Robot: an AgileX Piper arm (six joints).
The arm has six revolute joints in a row. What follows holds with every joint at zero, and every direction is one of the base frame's. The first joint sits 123 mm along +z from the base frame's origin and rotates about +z. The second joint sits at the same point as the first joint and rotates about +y. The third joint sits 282.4 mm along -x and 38.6 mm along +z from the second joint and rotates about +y. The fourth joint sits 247.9 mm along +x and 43.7 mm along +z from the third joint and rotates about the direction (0.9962, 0, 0.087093). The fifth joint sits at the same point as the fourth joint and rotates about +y. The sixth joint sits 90.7 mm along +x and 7.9 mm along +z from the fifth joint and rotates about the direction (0.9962, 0, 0.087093). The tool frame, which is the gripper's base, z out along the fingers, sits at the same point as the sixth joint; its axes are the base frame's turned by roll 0, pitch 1.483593 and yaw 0 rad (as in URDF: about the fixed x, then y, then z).
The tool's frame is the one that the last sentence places.
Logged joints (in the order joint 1, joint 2, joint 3, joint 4, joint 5, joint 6), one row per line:
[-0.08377 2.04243 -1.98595 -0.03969 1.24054 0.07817]
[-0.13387 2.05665 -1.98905 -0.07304 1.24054 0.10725]
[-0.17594 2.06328 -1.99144 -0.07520 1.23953 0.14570]
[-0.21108 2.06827 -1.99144 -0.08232 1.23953 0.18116]
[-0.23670 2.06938 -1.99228 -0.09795 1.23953 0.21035]
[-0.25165 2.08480 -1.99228 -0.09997 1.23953 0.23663]
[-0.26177 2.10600 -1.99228 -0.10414 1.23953 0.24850]
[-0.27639 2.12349 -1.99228 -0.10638 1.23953 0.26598]
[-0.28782 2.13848 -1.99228 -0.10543 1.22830 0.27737]
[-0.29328 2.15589 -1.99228 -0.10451 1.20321 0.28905]
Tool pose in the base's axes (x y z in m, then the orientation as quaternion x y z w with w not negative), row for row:
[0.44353 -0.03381 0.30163 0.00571 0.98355 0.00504 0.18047]
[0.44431 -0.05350 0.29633 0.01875 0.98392 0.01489 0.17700]
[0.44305 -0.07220 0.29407 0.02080 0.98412 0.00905 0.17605]
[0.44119 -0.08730 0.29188 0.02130 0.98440 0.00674 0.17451]
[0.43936 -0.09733 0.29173 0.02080 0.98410 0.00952 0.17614]
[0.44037 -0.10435 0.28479 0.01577 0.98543 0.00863 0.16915]
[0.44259 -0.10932 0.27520 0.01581 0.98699 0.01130 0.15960]
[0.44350 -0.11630 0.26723 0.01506 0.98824 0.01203 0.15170]
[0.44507 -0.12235 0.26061 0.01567 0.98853 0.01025 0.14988]
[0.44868 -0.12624 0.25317 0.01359 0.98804 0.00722 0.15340]
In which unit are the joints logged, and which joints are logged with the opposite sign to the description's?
The joints are logged in radians. Opposite sign: joint 4, joint 6.
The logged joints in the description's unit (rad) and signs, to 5 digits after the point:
[-0.08377 2.04243 -1.98595 0.03969 1.24054 -0.07817]
[-0.13387 2.05665 -1.98905 0.07304 1.24054 -0.10725]
[-0.17594 2.06328 -1.99144 0.07520 1.23953 -0.14570]
[-0.21108 2.06827 -1.99144 0.08232 1.23953 -0.18116]
[-0.23670 2.06938 -1.99228 0.09795 1.23953 -0.21035]
[-0.25165 2.08480 -1.99228 0.09997 1.23953 -0.23663]
[-0.26177 2.10600 -1.99228 0.10414 1.23953 -0.24850]
[-0.27639 2.12349 -1.99228 0.10638 1.23953 -0.26598]
[-0.28782 2.13848 -1.99228 0.10543 1.22830 -0.27737]
[-0.29328 2.15589 -1.99228 0.10451 1.20321 -0.28905]

